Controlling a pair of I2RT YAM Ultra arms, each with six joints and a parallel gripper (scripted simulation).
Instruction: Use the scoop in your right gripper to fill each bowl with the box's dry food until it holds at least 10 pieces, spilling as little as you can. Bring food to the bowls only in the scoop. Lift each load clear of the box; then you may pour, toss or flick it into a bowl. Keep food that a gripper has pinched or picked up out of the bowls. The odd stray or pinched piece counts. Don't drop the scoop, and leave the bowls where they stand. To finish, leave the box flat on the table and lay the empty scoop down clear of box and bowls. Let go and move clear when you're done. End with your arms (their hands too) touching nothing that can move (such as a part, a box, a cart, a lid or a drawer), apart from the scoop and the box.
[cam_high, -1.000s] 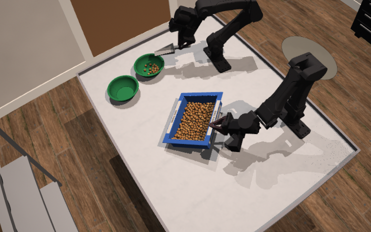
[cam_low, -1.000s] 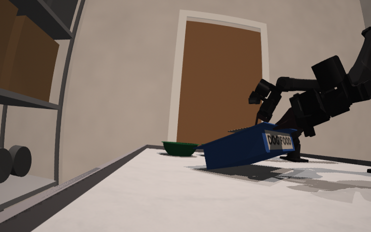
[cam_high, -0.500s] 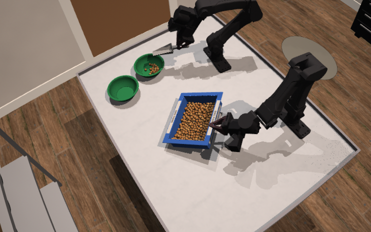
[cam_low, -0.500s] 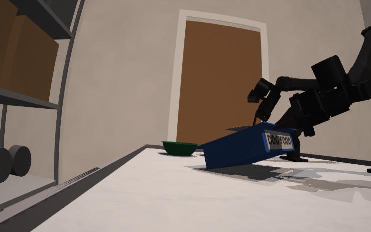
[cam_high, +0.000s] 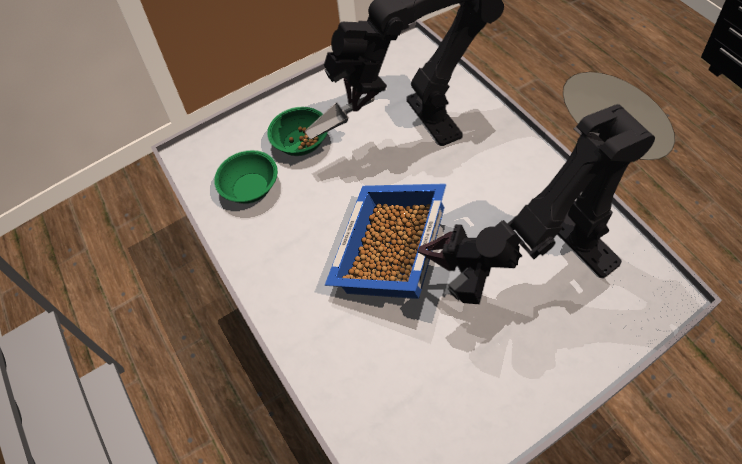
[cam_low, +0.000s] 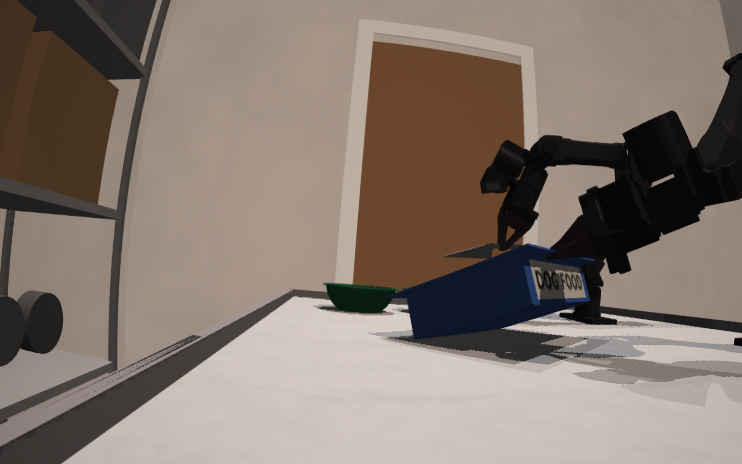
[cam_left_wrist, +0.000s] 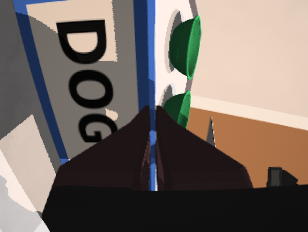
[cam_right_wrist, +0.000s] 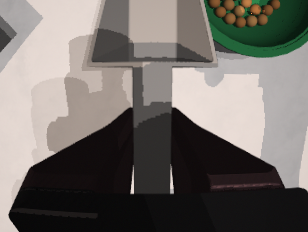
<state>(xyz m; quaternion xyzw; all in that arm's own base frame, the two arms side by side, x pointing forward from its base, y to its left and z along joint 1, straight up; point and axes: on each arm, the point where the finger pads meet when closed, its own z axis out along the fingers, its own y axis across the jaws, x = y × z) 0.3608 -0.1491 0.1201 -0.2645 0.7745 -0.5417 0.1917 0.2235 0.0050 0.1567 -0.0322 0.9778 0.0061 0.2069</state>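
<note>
The grey scoop lies 4 cm ahead of my right hand, 1 cm to the right of it and 1 cm below it.
</note>
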